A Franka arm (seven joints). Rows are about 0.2 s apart.
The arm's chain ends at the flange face. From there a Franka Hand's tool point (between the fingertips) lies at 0.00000 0.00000 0.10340 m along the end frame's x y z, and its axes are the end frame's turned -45 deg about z.
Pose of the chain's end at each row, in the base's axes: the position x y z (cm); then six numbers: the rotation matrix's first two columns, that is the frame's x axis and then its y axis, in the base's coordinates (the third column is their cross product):
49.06 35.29 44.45 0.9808 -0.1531 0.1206 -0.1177 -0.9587 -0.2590
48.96 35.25 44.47 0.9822 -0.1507 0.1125 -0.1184 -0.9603 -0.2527
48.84 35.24 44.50 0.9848 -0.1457 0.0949 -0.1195 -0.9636 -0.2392
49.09 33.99 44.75 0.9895 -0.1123 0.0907 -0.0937 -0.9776 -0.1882
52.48 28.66 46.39 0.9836 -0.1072 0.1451 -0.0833 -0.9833 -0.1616
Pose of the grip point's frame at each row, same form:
50.67 37.77 34.54 0.7768 0.5696 0.2684 0.6103 -0.7862 -0.0979
50.47 37.68 34.53 0.7782 0.5725 0.2582 0.6108 -0.7856 -0.0991
50.15 37.56 34.51 0.7809 0.5783 0.2362 0.6119 -0.7844 -0.1020
50.23 35.83 34.64 0.7659 0.6119 0.1972 0.6334 -0.7707 -0.0689
54.13 30.18 36.30 0.7544 0.6195 0.2169 0.6366 -0.7711 -0.0117

